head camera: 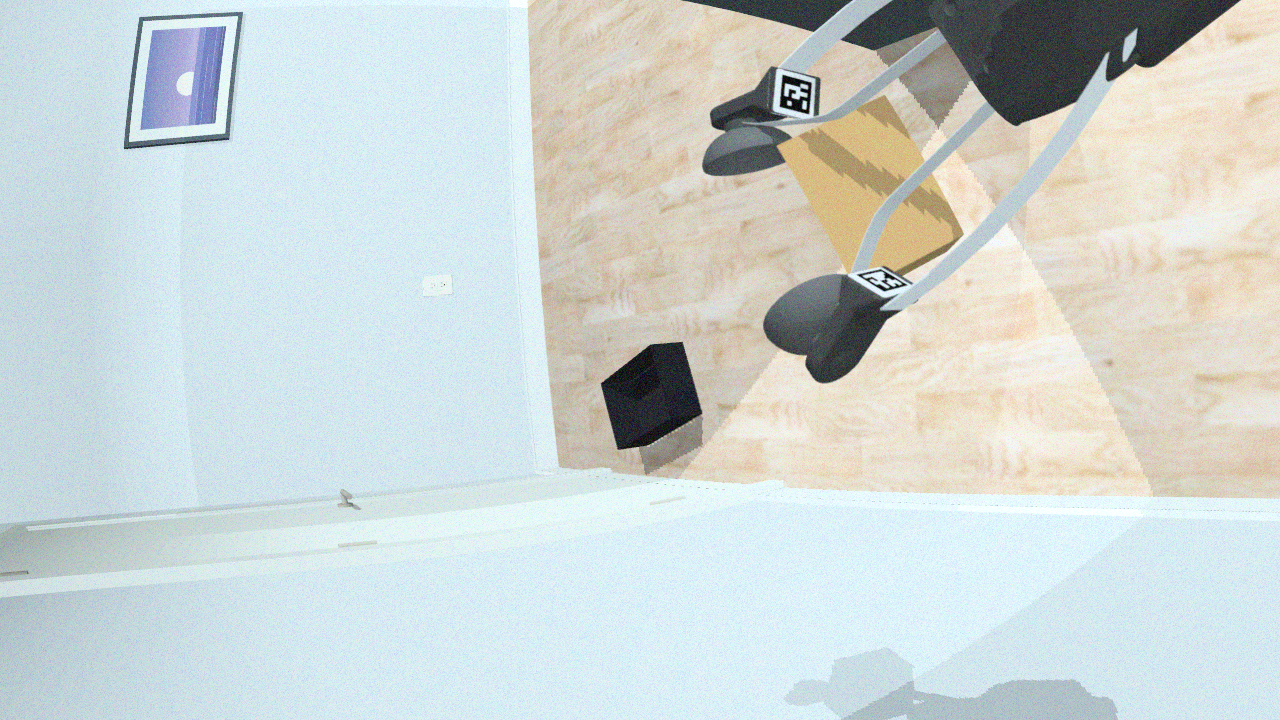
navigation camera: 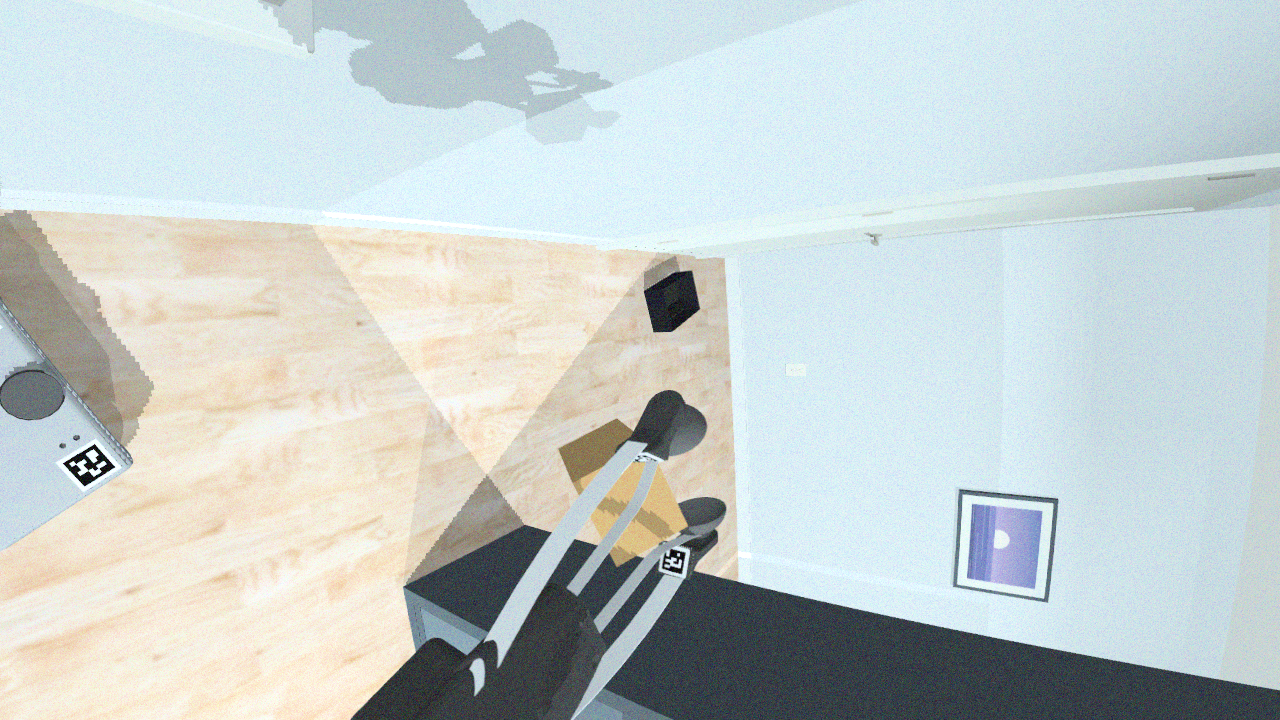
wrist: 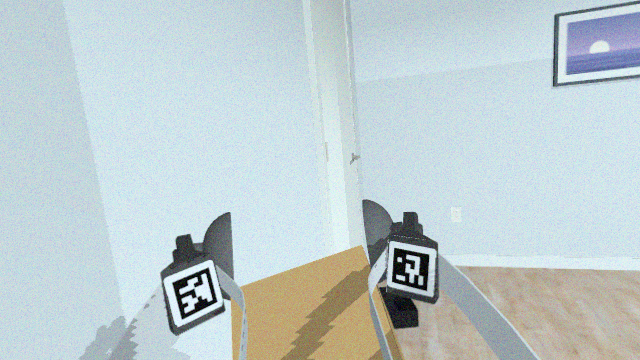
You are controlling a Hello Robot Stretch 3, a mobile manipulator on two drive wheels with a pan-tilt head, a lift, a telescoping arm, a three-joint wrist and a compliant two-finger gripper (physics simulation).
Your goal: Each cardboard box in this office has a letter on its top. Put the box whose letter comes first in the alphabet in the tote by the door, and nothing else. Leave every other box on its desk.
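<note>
A cardboard box is held between the fingers of my gripper, which is shut on it. The box is up in the air and tilted in the head view; no letter shows on the faces in view. A small black open container, which looks like the tote, stands on the floor near the door. In the head view it is below and left of the fingertips, apart from the held box. Its inside is dark.
A dark desk or cabinet top runs along the bottom of the navigation view, beneath the arm. Part of my grey base shows at its left. Walls meet near the door. A framed picture hangs on one wall.
</note>
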